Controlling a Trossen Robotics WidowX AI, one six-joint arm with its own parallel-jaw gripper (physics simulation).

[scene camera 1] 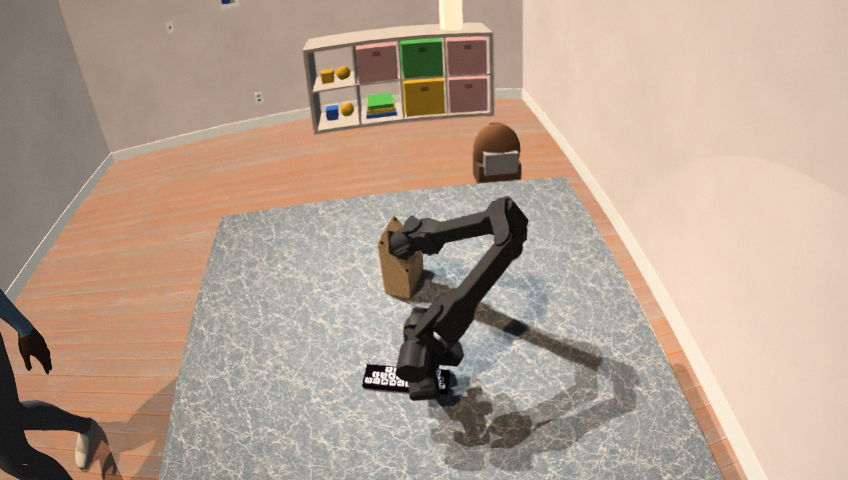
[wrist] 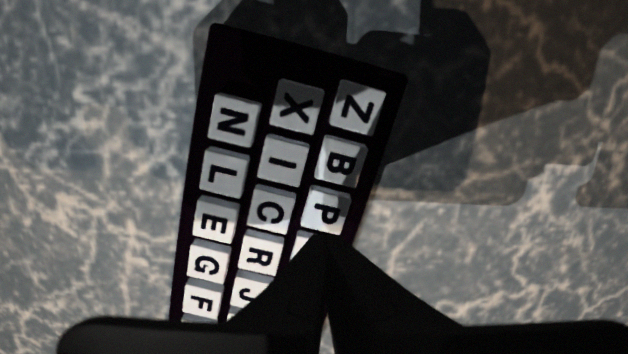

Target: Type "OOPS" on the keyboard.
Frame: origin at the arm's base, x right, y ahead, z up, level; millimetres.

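Seen in the pictures: gripper, fingertip midpoint: [scene camera 1: 422, 382] [wrist: 324, 247]; arm's base, origin of the base link: [scene camera 1: 397, 245].
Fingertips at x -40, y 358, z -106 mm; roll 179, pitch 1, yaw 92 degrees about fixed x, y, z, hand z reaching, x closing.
Observation:
Offsets run from my fingertips to a thing's top centre. Level surfaces: height alone.
The black keyboard @(dy -26, dx +37, dz -12 mm) [scene camera 1: 376, 384] [wrist: 254, 162] with white letter keys lies on the grey marbled surface, its right part hidden under the arm in the scene view. In the wrist view, it runs from upper middle to lower left; N, X, Z, L, I, B, E, C, P @(dy +0, dx -7, dz -12 mm) [wrist: 326, 210], G, R, F and J show. My gripper [wrist: 324, 247] is shut and empty, low over the keyboard. Its tips cover most of the key beside P, whose letter is hidden; whether they touch it cannot be told. The O and S keys do not show in the wrist view. The fingertips are hidden in the scene view.
A brown wooden block [scene camera 1: 397, 276] stands behind the keyboard, by the arm's base. The grey marbled surface @(dz -29 mm) [scene camera 1: 267, 309] extends around them. A brown backpack [scene camera 1: 496, 139] and a shelf unit [scene camera 1: 397, 34] stand beyond. Part of a person [scene camera 1: 17, 425] shows at the left edge.

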